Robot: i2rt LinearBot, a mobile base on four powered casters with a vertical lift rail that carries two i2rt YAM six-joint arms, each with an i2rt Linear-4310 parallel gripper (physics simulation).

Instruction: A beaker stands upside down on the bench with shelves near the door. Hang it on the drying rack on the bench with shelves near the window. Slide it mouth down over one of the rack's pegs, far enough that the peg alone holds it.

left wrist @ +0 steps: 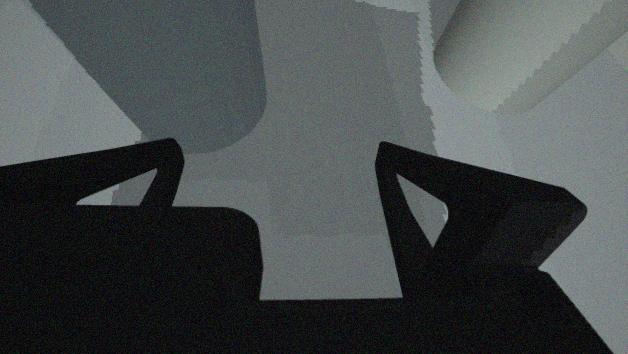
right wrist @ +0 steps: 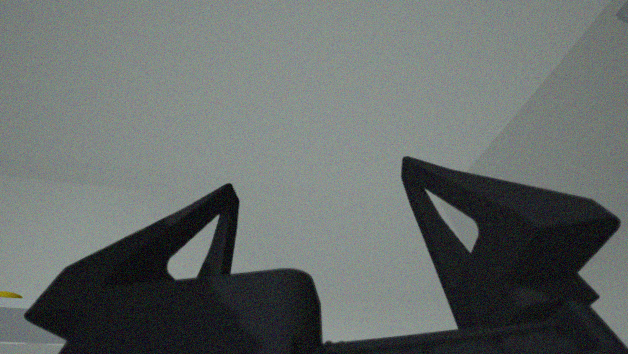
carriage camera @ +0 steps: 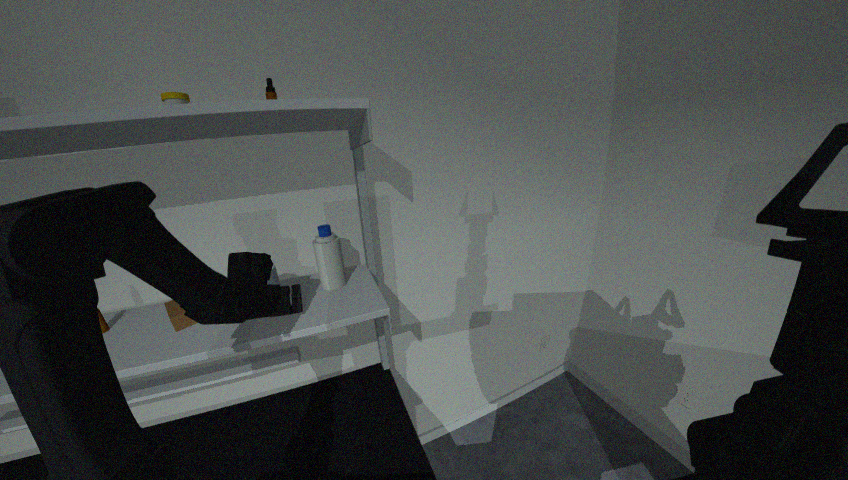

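The beaker is a dull blue-grey, smooth form at the upper left of the left wrist view, its rounded lower end just beyond the left-hand fingertip. In the carriage camera it is mostly or fully hidden behind the left gripper. My left gripper is open and empty, low over the bench, left of the white bottle. The beaker lies toward one finger, not centred between them. My right gripper is open and empty, raised, facing the wall; part of it shows at the right edge of the carriage camera. The drying rack does not show.
A white bottle with a blue cap stands close to the left gripper. A shelf post rises at its right. The upper shelf carries a yellow-lidded jar and a dropper bottle. Brown objects show behind the left arm.
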